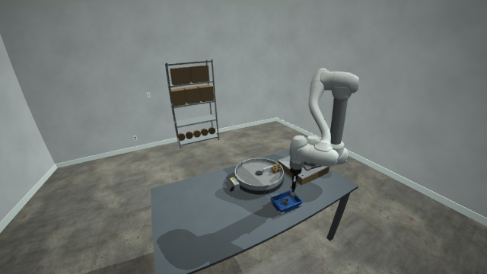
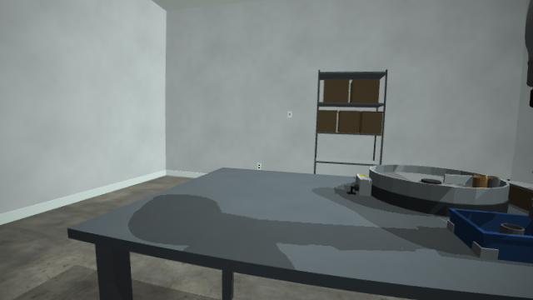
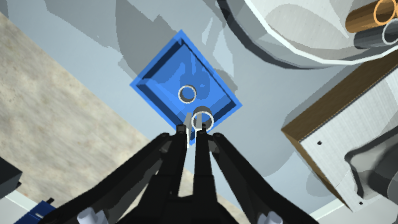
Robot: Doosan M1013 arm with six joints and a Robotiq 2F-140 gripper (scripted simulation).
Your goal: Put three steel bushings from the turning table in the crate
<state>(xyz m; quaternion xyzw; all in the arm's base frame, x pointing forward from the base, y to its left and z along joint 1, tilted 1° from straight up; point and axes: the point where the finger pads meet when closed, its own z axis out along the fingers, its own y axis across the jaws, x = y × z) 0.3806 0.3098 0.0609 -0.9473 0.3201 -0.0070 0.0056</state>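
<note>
My hand is 100 mm above the blue crate, 40 mm short of it and 10 mm to the left of it. Round my hand: turning table 380 mm to the right, 100 mm ahead, 70 mm below.
</note>
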